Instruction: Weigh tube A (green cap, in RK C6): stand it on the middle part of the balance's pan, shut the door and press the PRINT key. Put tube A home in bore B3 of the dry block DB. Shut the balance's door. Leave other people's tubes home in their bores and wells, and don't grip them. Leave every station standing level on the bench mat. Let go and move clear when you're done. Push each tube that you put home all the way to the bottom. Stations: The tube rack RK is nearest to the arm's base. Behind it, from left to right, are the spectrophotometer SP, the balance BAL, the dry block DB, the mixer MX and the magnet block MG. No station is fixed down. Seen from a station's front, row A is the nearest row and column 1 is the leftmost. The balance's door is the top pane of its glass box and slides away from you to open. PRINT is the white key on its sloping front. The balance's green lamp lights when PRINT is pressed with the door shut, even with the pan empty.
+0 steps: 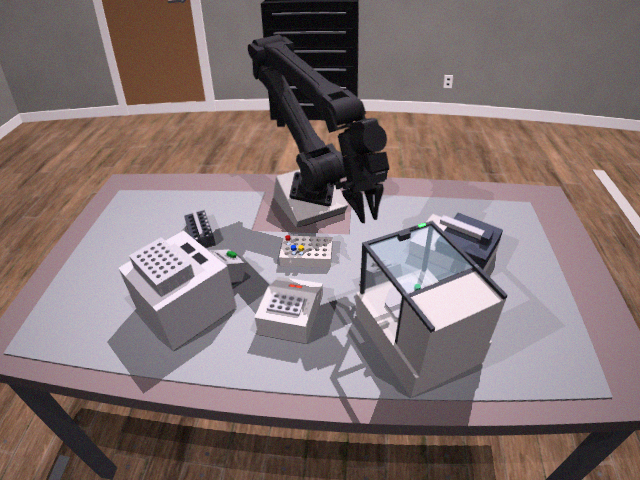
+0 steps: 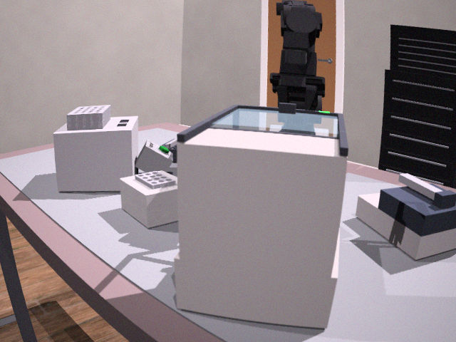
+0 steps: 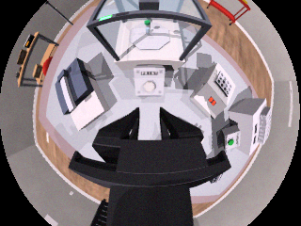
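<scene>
My hand is 14 cm short of the glass door pane, 9 cm to the right of it and 5 cm below it. Round my hand: dry block: 17 cm ahead, 15 cm to the right, 13 cm below; then tube: 4 cm behind, 20 cm to the right, 13 cm below; then tube rack RK: 4 cm behind, 16 cm to the right, 15 cm below.
</scene>
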